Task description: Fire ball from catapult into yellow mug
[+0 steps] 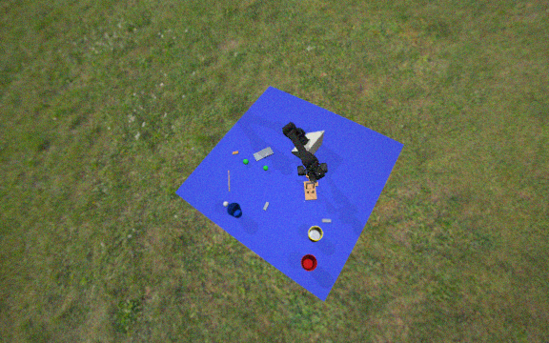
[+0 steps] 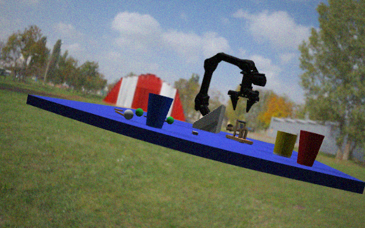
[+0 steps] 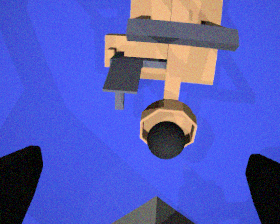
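Now: the dark round ball 3 cm behind my gripper tip, 4 cm to the right of it and 10 cm below it. The rest, counted from my gripper tip: red mug: 49 cm ahead, 27 cm to the left, 13 cm below; then grey plate: 2 cm behind, 44 cm to the right, 15 cm below; then yellow mug: 32 cm ahead, 21 cm to the left, 13 cm below.
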